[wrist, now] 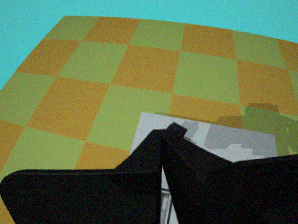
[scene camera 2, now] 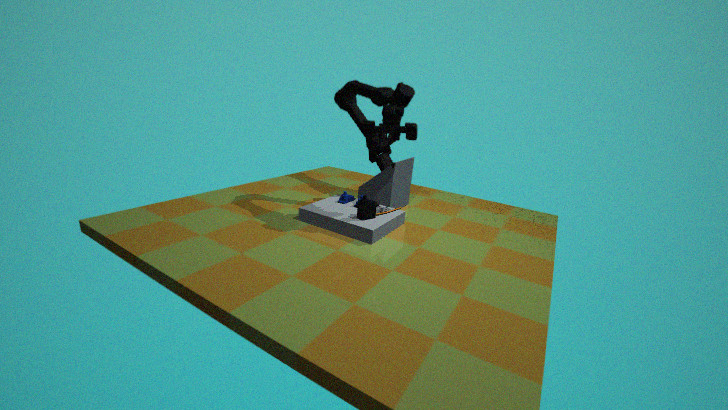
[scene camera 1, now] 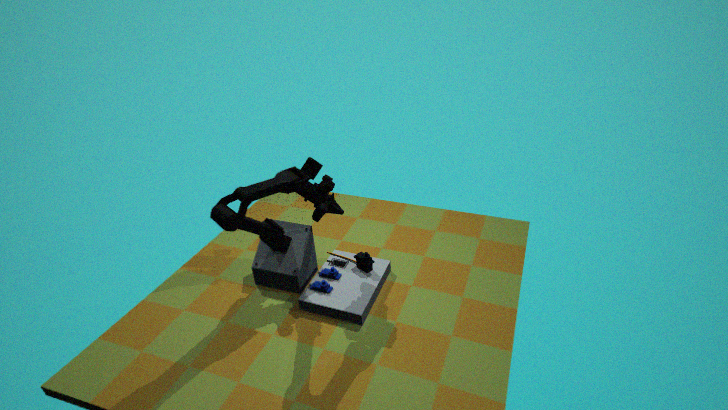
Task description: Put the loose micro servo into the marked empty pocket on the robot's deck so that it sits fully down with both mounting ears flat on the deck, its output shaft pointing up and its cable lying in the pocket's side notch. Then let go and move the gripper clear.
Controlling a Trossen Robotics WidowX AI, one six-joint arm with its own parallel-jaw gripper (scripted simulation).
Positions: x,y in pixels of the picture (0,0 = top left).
Labels:
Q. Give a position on a grey deck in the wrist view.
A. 232,144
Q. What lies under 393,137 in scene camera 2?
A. My gripper.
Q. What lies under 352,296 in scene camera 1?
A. A grey deck.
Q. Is my gripper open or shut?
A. Shut.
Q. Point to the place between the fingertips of my gripper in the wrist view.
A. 159,136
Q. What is my gripper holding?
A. Nothing.

